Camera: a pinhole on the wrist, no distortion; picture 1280 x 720 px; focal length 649.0 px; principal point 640.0 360.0 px. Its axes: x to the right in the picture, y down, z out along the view. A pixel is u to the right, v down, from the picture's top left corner.
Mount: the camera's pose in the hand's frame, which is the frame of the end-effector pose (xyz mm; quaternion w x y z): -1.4 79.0 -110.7 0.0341 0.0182 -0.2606 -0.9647
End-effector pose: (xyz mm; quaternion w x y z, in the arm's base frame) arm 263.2 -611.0 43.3 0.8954 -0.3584 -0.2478 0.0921
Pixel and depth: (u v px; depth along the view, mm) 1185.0 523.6 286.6
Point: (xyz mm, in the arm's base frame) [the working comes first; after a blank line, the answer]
In the camera's frame: 240.7 72.2 286.6

-38.3 -493.3 -45.1
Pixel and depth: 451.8 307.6 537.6
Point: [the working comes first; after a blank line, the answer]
In the camera's frame: -155.9 -43.4 537.6

203.8 -80.7 23.8
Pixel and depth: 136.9 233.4 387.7
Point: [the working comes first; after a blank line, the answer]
In the camera's frame: -300.5 -75.6 387.7

405.6 -141.0 16.9
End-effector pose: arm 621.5 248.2 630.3 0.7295 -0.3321 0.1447 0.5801
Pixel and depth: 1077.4 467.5 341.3
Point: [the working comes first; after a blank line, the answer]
In the camera's frame: 230.0 56.5 341.3

341.6 219.6 872.3
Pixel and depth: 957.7 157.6 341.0
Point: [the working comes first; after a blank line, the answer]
In the camera's frame: 166.9 -106.3 341.0

234.4 222.3 734.4
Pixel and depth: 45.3 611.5 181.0
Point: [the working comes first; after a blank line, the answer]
In the camera's frame: -165.9 70.1 181.0

537.2 434.6 559.1
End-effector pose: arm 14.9 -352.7 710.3 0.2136 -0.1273 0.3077 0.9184
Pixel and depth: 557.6 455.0 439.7
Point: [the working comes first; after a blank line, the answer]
In the camera's frame: -55.8 64.4 439.7

-163.3 -333.1 1059.8
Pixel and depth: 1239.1 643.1 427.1
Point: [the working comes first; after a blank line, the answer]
In the camera's frame: 394.3 186.3 427.1

287.4 -340.6 1180.0
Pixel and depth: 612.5 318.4 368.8
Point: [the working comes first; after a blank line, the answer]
In the camera's frame: -15.6 -23.6 368.8

-133.7 -438.7 1011.2
